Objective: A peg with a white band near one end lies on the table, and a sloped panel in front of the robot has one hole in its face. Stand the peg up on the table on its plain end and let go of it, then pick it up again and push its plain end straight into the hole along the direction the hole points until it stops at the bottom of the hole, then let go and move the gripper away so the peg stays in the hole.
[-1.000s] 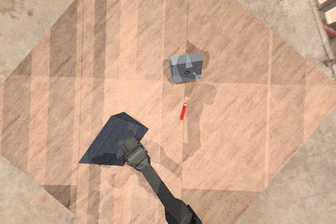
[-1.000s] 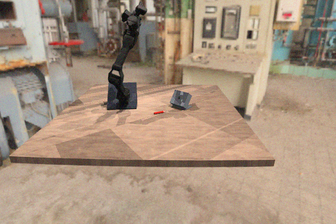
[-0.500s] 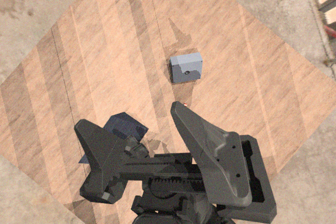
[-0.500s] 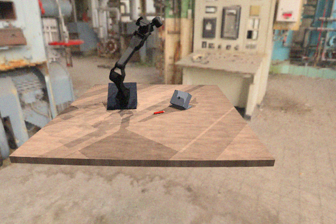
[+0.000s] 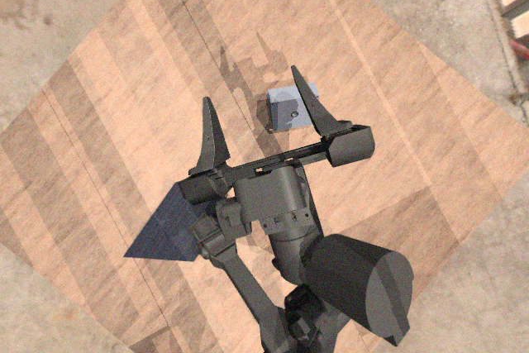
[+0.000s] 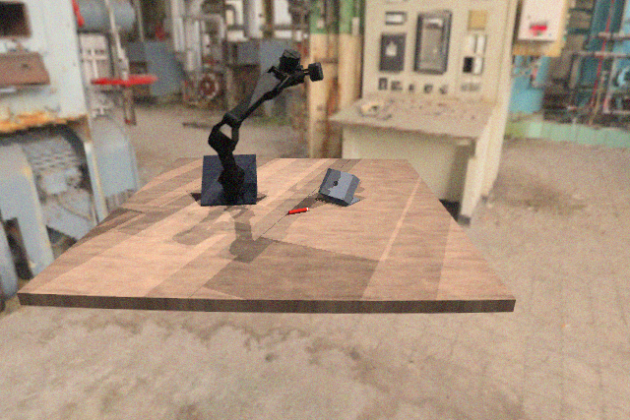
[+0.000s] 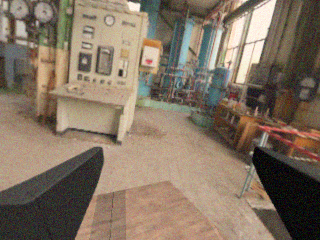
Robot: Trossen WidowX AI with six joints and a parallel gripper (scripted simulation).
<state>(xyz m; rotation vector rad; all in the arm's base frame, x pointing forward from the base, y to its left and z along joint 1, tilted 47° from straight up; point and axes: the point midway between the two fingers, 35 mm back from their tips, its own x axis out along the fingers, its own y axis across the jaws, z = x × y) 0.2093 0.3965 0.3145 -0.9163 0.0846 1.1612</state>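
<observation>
Right now the red peg is 51 cm below my gripper tip, 15 cm to the right of it and 2 cm behind it. Round my gripper tip: sloped grey-blue panel 45 cm below, 11 cm ahead, 3 cm to the right.
</observation>
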